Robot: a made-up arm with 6 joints. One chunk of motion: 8 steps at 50 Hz.
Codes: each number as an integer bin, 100 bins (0 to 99) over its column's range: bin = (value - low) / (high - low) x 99, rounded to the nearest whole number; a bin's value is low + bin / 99 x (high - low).
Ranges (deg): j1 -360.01..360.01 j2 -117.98..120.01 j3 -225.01..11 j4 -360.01..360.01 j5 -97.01..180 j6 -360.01..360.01
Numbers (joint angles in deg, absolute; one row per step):
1: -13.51 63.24 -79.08 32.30 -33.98 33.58
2: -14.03 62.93 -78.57 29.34 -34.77 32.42
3: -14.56 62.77 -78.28 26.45 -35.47 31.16
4: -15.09 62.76 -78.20 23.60 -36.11 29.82
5: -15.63 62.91 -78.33 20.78 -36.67 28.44
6: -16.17 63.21 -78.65 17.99 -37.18 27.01
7: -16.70 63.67 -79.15 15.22 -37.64 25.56
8: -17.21 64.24 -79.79 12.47 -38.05 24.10
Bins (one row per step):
1: 48 75 61 54 23 54
2: 48 75 61 54 22 54
3: 47 75 62 53 22 54
4: 47 75 62 53 22 54
5: 47 75 62 52 22 53
6: 47 75 61 52 21 53
7: 47 76 61 52 21 53
8: 47 76 61 51 21 53

